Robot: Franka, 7 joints.
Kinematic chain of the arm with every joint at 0, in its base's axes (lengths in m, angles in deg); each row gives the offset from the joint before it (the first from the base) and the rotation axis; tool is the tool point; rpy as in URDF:
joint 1: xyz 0 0 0.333 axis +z
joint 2: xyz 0 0 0 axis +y
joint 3: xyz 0 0 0.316 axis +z
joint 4: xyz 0.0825 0 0 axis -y
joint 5: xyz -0.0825 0 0.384 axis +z
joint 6: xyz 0 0 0 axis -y
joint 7: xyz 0.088 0 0 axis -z
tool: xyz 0 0 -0.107 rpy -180 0 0
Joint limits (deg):
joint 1: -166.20..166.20
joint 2: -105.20..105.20
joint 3: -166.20..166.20
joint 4: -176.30..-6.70
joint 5: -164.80..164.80
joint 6: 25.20..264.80
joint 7: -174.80..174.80
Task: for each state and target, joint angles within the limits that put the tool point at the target. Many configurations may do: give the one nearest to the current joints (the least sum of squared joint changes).
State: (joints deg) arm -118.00 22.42 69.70 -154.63 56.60 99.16 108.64
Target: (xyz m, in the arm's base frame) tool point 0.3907 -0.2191 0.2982
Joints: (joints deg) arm -115.25 22.16 74.80 -137.58 60.18 101.13 108.64
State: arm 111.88 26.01 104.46 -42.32 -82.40 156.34 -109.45
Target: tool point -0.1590 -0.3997 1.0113
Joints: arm 127.54 8.12 122.54 -60.49 -86.57 168.85 -109.45
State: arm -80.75 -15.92 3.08 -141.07 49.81 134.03 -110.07
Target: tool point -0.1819 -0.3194 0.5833
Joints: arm -102.02 -45.23 -16.08 -145.49 49.12 134.80 -110.07
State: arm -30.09 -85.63 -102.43 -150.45 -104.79 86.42 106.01
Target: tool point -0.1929 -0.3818 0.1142
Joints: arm -23.20 -89.31 -104.70 -140.84 -107.47 88.94 106.01
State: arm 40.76 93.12 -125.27 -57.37 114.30 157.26 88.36
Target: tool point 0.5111 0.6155 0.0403
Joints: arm 72.56 105.20 -75.77 -35.64 114.46 135.50 88.36
